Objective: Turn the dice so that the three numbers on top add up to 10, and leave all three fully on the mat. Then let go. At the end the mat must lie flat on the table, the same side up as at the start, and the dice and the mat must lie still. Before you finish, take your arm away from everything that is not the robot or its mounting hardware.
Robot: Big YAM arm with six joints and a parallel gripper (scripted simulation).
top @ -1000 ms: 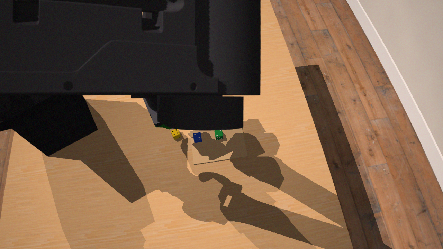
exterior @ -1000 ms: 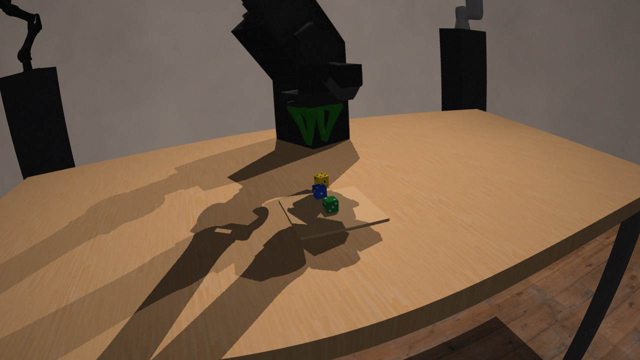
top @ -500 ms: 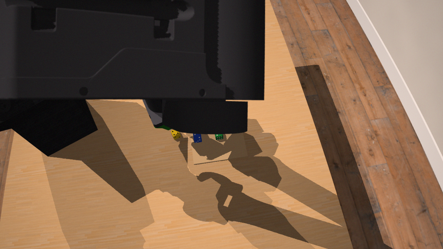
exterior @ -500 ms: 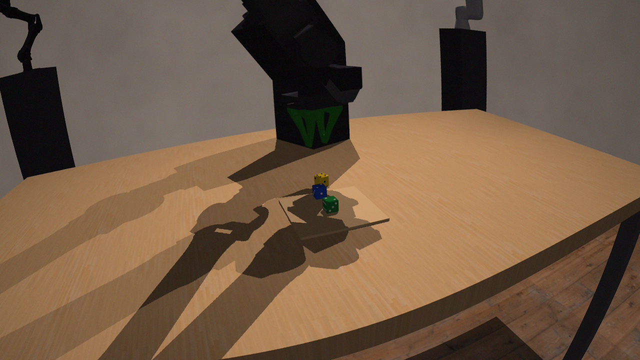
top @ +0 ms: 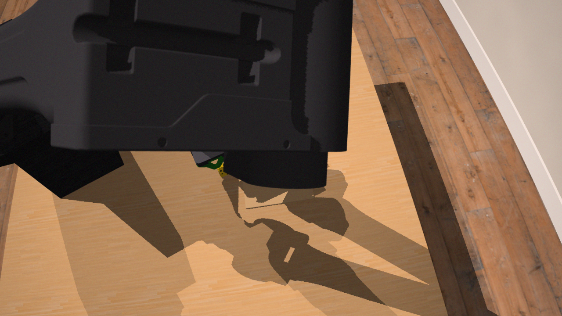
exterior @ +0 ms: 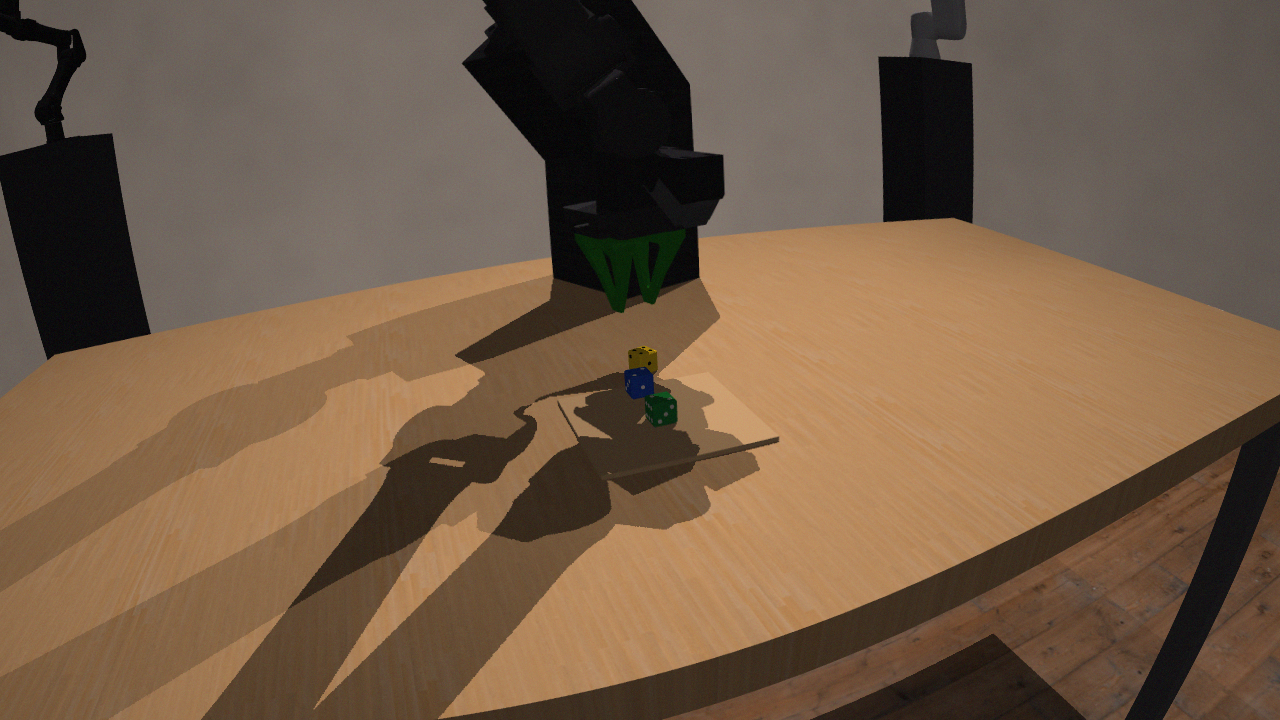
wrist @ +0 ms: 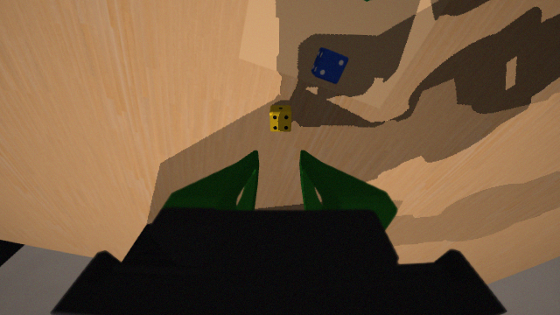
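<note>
The yellow die lies 60 mm below my hand and 10 mm ahead of it. The rest, counted from my hand: green die 120 mm ahead, 50 mm below, 20 mm to the right; blue die 70 mm ahead, 50 mm below, 20 mm to the right; tan mat 120 mm ahead, 70 mm below, 20 mm to the right.
</note>
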